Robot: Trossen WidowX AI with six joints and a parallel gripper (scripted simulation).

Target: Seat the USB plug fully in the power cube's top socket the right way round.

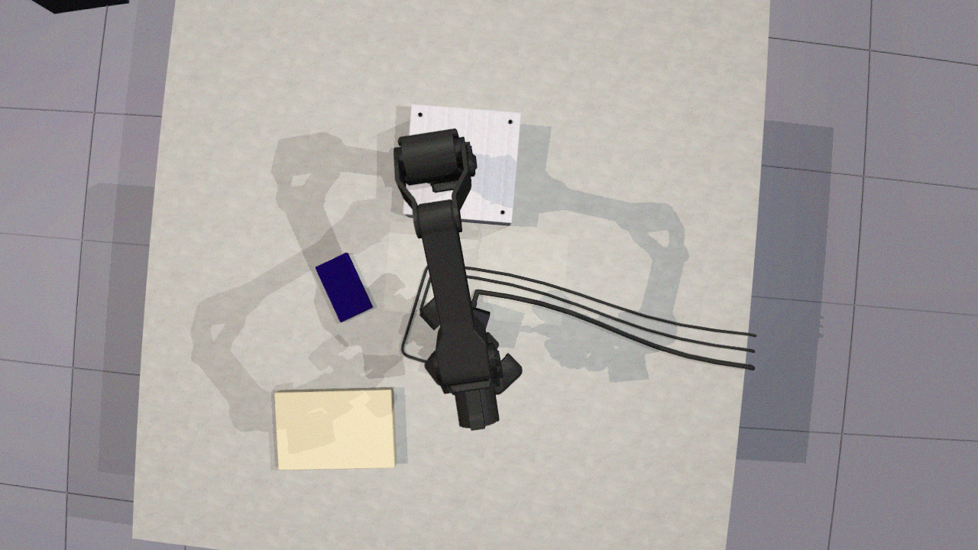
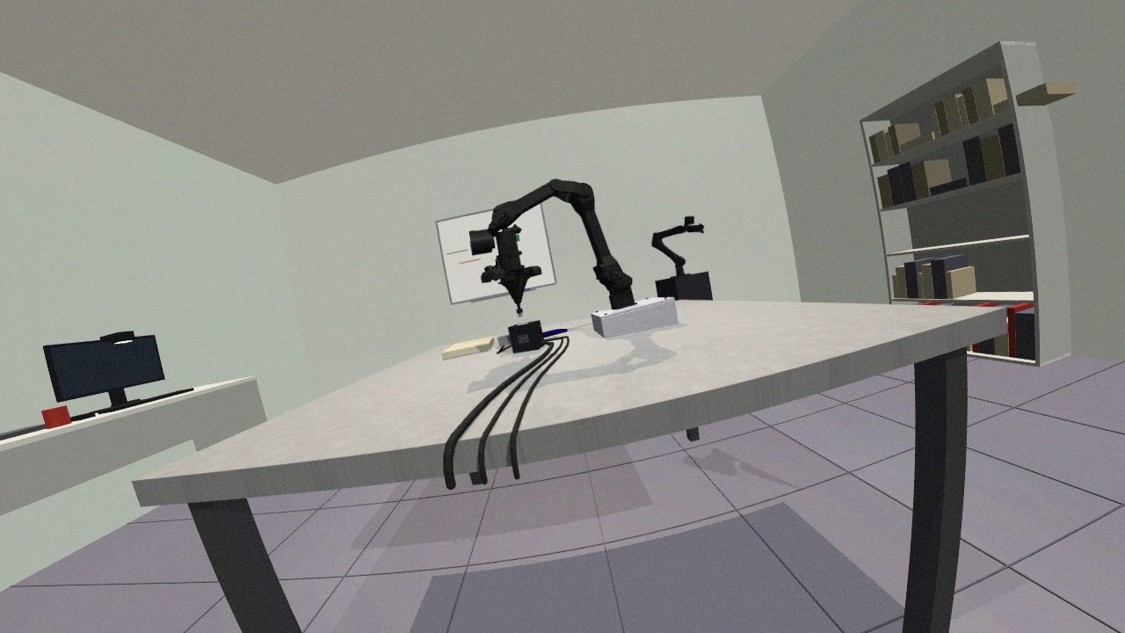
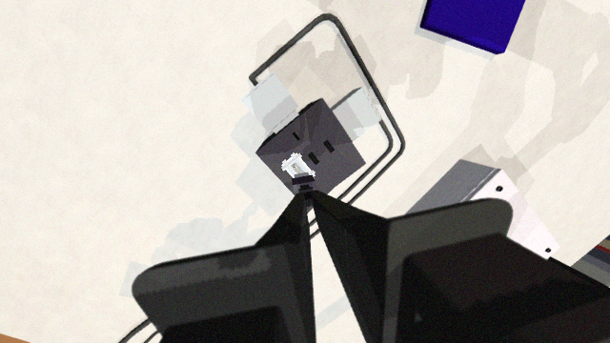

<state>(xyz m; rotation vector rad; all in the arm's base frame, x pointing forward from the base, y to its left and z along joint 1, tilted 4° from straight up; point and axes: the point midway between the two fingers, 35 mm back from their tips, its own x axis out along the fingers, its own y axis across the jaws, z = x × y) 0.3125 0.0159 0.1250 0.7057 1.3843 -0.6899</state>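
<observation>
Now: the USB plug 2 cm below my gripper tip. From my gripper tip the other things lie so: USB socket: 7 cm below; then flat blue object: 11 cm behind, 27 cm to the right, 13 cm below; then pad: 19 cm ahead, 31 cm to the right, 12 cm below.
</observation>
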